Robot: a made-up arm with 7 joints. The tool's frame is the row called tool.
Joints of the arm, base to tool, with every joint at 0 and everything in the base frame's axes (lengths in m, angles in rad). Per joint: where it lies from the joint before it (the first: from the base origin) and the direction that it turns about. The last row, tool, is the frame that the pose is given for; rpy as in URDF.
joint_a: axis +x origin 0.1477 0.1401 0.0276
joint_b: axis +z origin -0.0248 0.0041 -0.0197
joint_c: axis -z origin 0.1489 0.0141 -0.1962
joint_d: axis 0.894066 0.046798 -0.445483 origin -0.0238 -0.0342 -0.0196
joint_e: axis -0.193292 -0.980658 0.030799 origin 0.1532 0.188 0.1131
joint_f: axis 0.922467 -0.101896 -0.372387 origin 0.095 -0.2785 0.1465
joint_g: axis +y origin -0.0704 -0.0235 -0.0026
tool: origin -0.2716 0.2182 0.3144 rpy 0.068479 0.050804 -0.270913
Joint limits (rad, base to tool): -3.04..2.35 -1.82..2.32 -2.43..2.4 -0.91..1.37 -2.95..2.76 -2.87..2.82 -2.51..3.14
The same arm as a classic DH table. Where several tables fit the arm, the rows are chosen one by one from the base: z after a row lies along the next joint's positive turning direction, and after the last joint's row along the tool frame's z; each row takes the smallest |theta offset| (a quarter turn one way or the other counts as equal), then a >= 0, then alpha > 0; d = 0 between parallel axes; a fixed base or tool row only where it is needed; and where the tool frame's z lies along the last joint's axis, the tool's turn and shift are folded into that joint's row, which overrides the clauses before.
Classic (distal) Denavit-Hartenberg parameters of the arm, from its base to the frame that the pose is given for. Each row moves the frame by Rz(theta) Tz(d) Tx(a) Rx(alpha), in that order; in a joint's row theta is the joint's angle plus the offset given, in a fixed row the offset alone. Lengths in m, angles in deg.
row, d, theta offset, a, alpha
base (fixed), 0.0276, 90, 0.1401, 90
joint_a, 0.1229, 0, 0.0041, -90
joint_b, 0, -84.59, 0.1496, 180
joint_c, 0.2482, -87.59, -0.0329, -63.55
joint_d, 0.0206, -85.21, -0.1582, 103.44
joint_e, 0.0679, 5, -0.1833, -95.15
joint_f, 0.0208, -2.52, 0.0288, -95.85
joint_g, 0.2125, 69.77, 0.2811, -94.56
tool (fixed), 0.3069, 164.45, 0, 0
Joint limits (deg, base to tool): -174.18..134.65 -104.28..132.93 -139.23..137.51 -52.14..78.5 -169.02..158.14 -164.44..161.57 -143.81..179.91

